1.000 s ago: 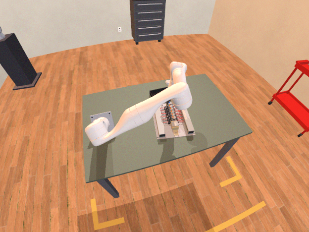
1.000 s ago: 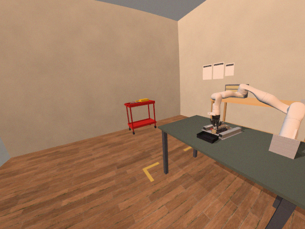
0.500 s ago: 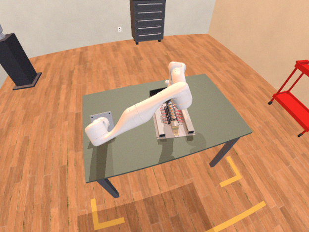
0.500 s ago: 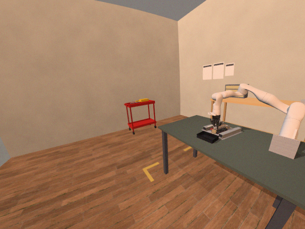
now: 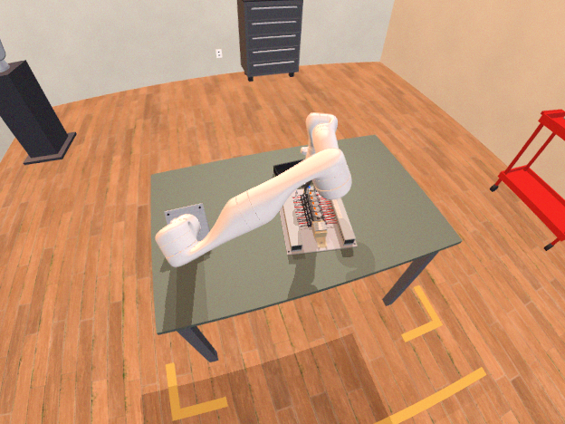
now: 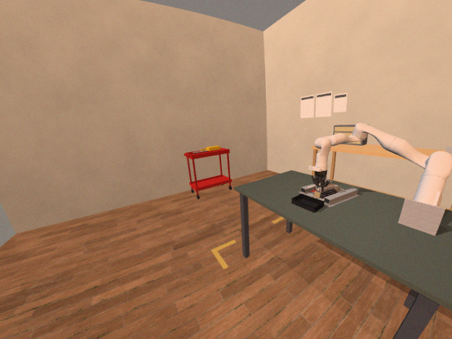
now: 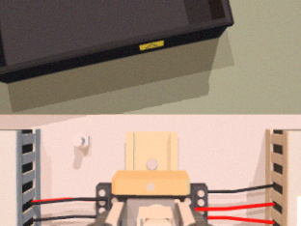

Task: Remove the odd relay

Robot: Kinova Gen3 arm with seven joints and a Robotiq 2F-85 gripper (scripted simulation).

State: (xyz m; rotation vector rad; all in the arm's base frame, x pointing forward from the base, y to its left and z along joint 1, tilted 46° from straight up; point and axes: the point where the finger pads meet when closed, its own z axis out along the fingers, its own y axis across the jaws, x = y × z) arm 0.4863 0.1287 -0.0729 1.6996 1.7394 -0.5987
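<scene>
Right now my hand is 1 cm above the relay. Round my hand: black parts tray 4 cm behind, 15 cm to the left, 4 cm below; relay panel 10 cm to the right, 4 cm below.
</scene>
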